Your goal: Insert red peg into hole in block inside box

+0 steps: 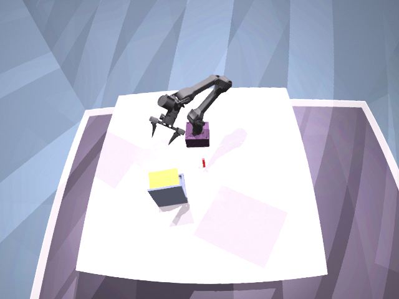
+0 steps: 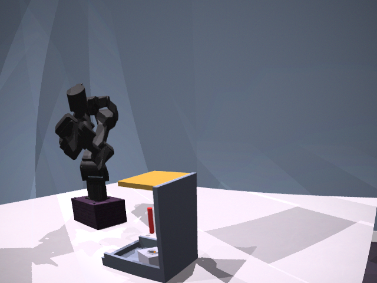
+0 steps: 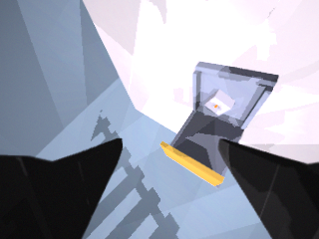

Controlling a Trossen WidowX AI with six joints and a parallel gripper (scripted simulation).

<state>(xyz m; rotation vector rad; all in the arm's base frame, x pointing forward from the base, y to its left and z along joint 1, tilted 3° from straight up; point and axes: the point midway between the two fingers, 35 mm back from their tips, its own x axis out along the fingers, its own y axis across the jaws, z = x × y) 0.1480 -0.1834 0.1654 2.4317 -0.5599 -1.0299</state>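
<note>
Now: gripper tip 200 mm to the right of the red peg, 200 mm above it and 40 mm short of it. Round my gripper tip: grey box wall 240 mm ahead, 130 mm below; then yellow roof 190 mm ahead, 30 mm below.
</note>
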